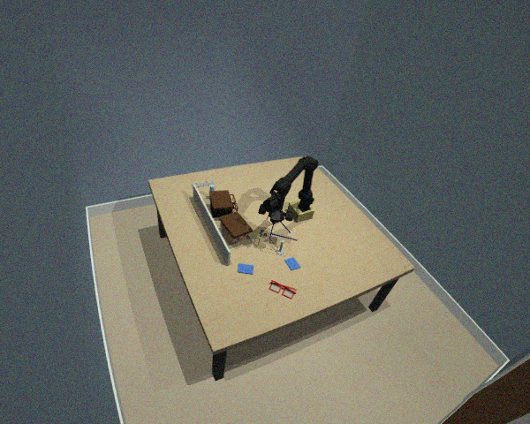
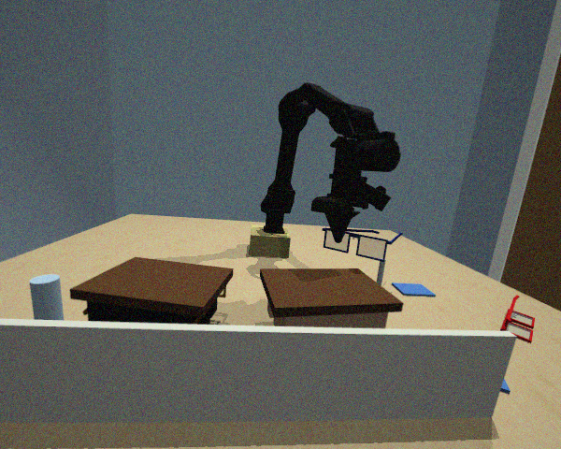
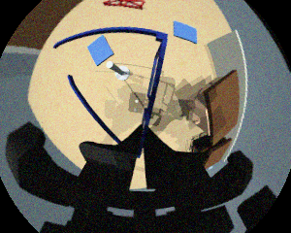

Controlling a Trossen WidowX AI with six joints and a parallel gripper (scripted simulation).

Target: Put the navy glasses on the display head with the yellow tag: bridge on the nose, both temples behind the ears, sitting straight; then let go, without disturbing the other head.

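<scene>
The small grey peg lies 11 cm to the left of my gripper tip and 9 cm below it. From my gripper tip the other things lie so: pale blue cylinder (45 cm to the right, 20 cm ahead, 7 cm below); then white wall (31 cm ahead, 19 cm to the right, 6 cm below).
</scene>
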